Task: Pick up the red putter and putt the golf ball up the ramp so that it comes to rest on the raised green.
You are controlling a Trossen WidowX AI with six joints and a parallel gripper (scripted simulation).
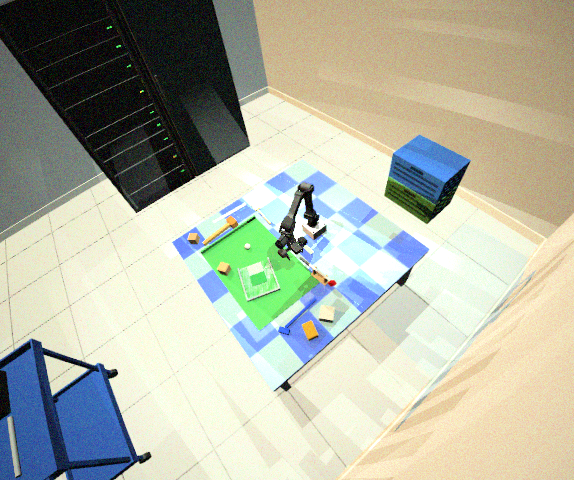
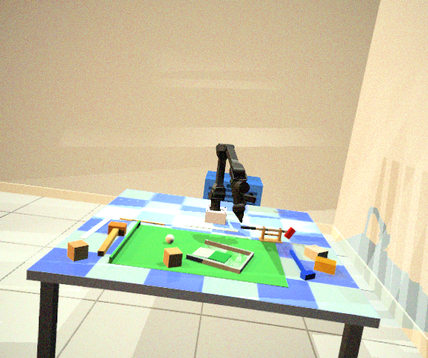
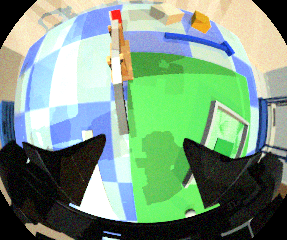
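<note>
The red putter is 2 cm behind my gripper tip, 16 cm to the left of it and 5 cm below it. Round my gripper tip: white golf ball: 11 cm ahead, 36 cm to the right, 9 cm below; small wooden rack: 2 cm behind, 17 cm to the left, 7 cm below; blue tool: 27 cm ahead, 23 cm to the left, 10 cm below.
</note>
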